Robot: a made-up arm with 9 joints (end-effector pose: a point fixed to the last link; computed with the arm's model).
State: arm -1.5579 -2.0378 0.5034 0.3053 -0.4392 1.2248 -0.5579 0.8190 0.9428
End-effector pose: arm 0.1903 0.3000 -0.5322 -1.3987 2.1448 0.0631
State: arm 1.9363 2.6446 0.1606 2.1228 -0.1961 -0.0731 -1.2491 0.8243 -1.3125
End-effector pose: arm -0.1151 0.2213 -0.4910 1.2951 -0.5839 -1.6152
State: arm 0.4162 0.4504 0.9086 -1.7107 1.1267 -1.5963 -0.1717 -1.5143 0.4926
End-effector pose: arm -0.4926 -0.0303 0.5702 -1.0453 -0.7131 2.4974
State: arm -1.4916 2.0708 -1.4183 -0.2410 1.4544 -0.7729 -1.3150 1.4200 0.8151
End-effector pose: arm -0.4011 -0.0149 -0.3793 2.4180 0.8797 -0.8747
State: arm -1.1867 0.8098 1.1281 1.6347 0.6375 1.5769 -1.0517 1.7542 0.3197
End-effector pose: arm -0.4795 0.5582 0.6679 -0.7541 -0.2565 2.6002
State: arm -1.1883 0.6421 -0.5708 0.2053 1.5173 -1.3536 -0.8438 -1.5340 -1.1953
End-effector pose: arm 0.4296 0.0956 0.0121 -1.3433 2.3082 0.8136
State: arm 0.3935 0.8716 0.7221 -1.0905 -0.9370 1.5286 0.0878 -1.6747 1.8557
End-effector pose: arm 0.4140 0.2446 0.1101 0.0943 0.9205 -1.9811
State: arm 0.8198 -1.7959 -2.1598 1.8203 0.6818 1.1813 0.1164 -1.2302 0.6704
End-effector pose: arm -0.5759 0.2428 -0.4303 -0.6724 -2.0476 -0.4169
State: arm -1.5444 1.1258 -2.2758 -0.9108 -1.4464 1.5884 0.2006 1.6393 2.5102
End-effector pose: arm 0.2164 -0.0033 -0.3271 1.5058 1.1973 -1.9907
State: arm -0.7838 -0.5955 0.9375 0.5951 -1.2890 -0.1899 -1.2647 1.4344 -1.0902
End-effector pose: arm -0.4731 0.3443 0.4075 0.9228 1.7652 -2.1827
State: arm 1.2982 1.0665 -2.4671 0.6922 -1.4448 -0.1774 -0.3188 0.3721 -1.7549
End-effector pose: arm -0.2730 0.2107 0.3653 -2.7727 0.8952 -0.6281
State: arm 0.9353 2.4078 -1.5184 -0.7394 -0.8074 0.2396 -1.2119 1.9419 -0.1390
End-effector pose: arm -0.6348 -0.1322 -0.1329 1.6832 2.1975 -1.0910
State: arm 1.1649 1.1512 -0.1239 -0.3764 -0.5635 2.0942 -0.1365 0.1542 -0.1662
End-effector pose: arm -0.0588 0.7439 0.4367 0.3935 -0.1030 3.0581
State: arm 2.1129 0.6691 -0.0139 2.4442 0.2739 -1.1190 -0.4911 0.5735 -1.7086
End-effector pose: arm -0.3162 0.3025 0.4905 -0.8833 1.6482 -1.8149
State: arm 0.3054 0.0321 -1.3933 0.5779 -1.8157 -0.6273 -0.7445 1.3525 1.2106
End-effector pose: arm 0.0898 0.1378 -0.0977 -1.6214 1.2213 -1.4491
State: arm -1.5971 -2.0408 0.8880 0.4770 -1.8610 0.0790 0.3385 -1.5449 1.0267
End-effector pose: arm 0.3227 0.1745 0.0651 -0.8317 -0.4191 -2.4686
